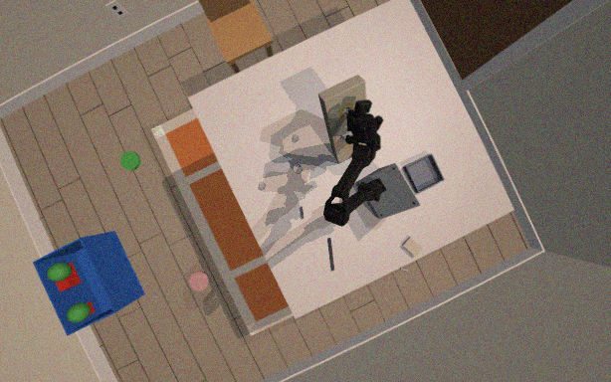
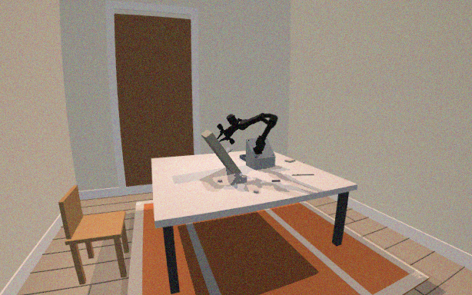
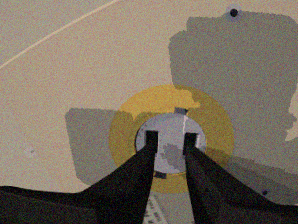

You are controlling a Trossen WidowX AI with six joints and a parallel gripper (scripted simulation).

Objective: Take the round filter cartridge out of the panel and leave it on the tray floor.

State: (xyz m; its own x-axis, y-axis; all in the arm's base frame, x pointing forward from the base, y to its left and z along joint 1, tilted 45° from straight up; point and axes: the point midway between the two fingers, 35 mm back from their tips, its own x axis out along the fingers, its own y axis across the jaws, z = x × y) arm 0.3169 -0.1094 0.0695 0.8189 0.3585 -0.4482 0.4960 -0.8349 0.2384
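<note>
The round filter cartridge is 20 mm ahead of my gripper tip and 10 mm below it. Also, from my gripper tip: service panel 90 mm below, 30 mm behind; small pale block 730 mm behind, 240 mm below; grey tray 430 mm behind, 250 mm to the right, 240 mm below.
</note>
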